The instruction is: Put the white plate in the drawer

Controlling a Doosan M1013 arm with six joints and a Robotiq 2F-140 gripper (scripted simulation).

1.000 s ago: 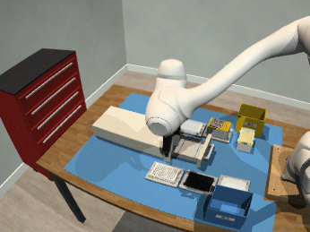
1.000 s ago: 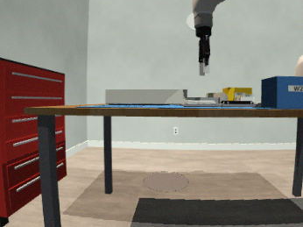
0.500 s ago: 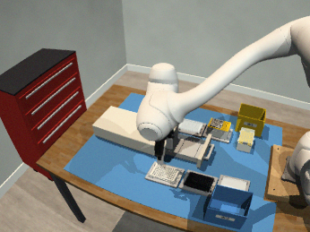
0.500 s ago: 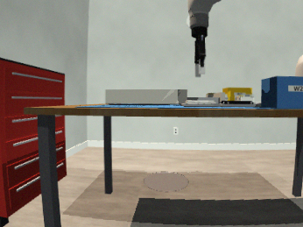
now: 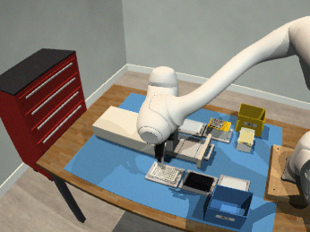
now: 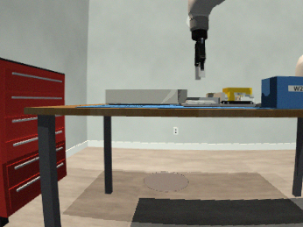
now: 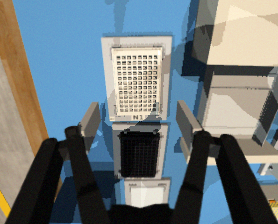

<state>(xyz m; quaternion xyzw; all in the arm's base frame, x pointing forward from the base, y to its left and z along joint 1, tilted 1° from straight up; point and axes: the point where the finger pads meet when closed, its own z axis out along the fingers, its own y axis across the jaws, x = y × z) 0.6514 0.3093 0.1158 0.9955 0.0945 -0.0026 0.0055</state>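
Right now the white plate is 13 cm below my hand. From my hand the other things lie so: black plate 17 cm behind, 13 cm below, 3 cm to the right; cooler CD 18 cm to the right, 15 cm ahead, 12 cm below; drawer 20 cm to the right, 13 cm below, 2 cm ahead.
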